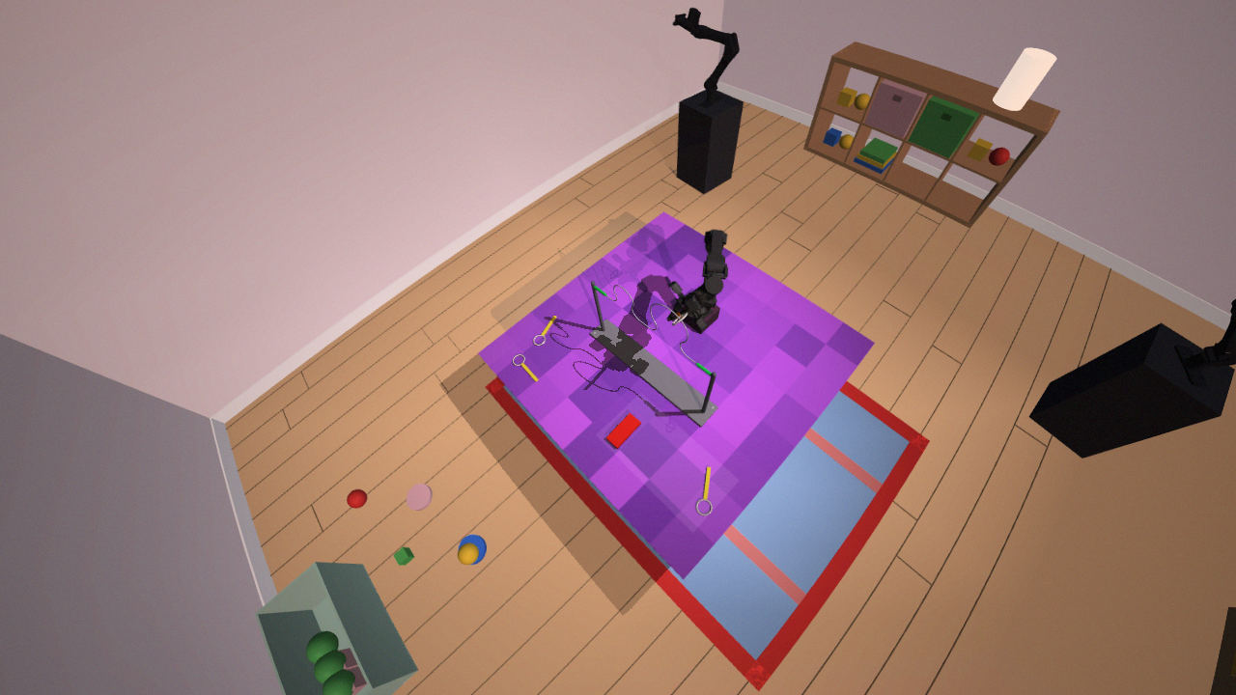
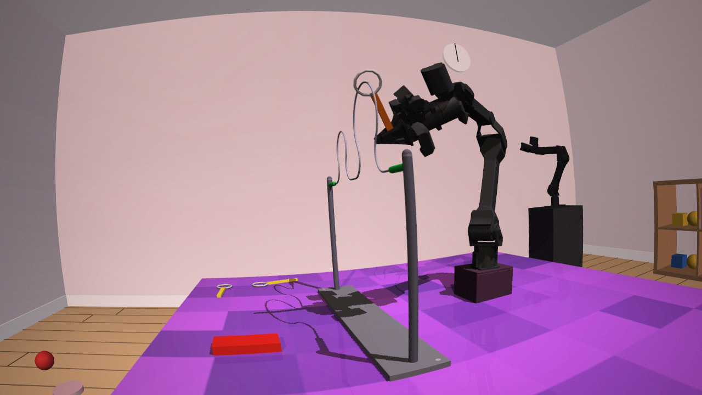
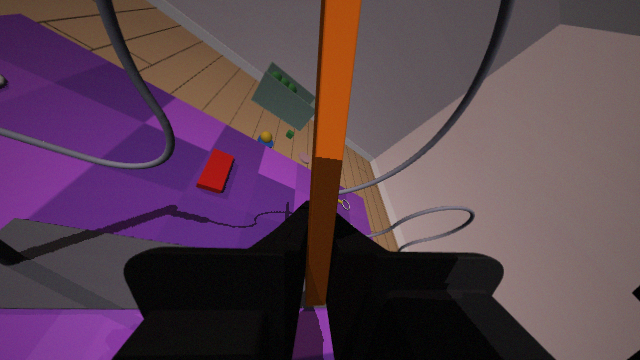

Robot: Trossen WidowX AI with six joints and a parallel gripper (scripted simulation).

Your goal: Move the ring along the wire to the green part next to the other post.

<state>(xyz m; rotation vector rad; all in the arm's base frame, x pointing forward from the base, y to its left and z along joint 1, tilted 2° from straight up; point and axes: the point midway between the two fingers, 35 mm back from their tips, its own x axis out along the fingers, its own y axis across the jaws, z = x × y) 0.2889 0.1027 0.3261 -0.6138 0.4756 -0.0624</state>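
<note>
My gripper tip is 80 mm below the ring with orange handle and 50 mm to the right of it. The rest, counted from my gripper tip: red block (400 mm below, 300 mm ahead, 90 mm to the left).
</note>
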